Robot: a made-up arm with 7 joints.
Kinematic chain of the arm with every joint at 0, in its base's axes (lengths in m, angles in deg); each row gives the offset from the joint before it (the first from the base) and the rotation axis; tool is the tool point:
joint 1: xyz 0 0 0.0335 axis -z
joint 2: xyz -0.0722 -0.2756 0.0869 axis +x
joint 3: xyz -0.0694 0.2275 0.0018 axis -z
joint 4: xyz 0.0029 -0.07 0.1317 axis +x
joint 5: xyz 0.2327 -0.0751 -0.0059 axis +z
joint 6: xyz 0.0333 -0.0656 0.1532 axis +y
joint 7: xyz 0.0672 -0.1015 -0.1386 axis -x
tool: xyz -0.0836 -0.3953 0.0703
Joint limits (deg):
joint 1: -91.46..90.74
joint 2: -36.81..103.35
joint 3: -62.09..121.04
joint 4: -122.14..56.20
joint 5: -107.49..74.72
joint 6: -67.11..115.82
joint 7: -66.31..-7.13
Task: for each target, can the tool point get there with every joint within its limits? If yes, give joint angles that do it. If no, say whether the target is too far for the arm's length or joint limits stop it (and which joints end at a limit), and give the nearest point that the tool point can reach.
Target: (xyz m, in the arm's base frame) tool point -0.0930 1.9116 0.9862
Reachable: no: too far | nearest point -0.1807 0.9788 0.5713 | short by 1.025 m
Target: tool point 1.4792 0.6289 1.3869
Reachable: no: too far | nearest point 0.9834 0.2933 0.8631 | short by 0.795 m
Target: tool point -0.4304 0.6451 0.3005
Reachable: yes | joints 70.27 -17.06 76.48 -25.93 3.88 34.47 -54.92
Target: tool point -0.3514 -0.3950 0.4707
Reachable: yes | joints -20.14 64.63 23.62 -58.89 -56.90 71.77 -59.78
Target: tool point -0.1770 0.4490 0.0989
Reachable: yes | joints 67.38 -22.54 23.36 31.21 -91.02 12.24 -15.96
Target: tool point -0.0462 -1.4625 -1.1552
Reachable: no: too far | nearest point -0.0293 -0.9287 -0.4447 | short by 0.889 m
